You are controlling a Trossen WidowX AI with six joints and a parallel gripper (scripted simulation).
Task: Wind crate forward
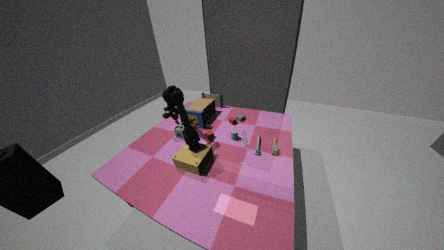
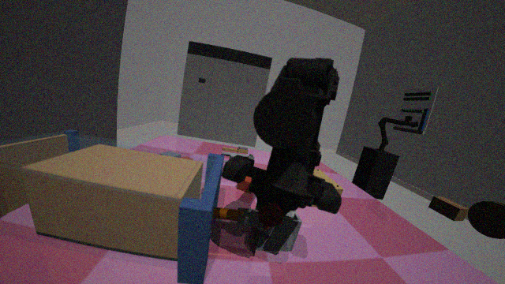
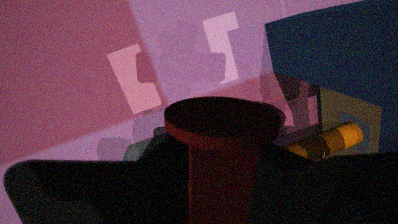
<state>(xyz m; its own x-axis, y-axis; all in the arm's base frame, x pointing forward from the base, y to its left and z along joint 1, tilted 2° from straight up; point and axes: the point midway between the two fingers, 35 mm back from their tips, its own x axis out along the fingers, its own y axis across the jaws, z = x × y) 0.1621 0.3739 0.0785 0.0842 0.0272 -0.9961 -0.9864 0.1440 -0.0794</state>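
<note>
Right now my gripper tip is 20 mm below the red knob. Also, from my gripper tip: red-knobbed winch handle (40 mm to the right, 10 mm below, 10 mm behind); then blue steel frame (120 mm ahead, 70 mm to the right, 10 mm below); then grey hand winch (110 mm to the right, 80 mm below, 50 mm behind).
</note>
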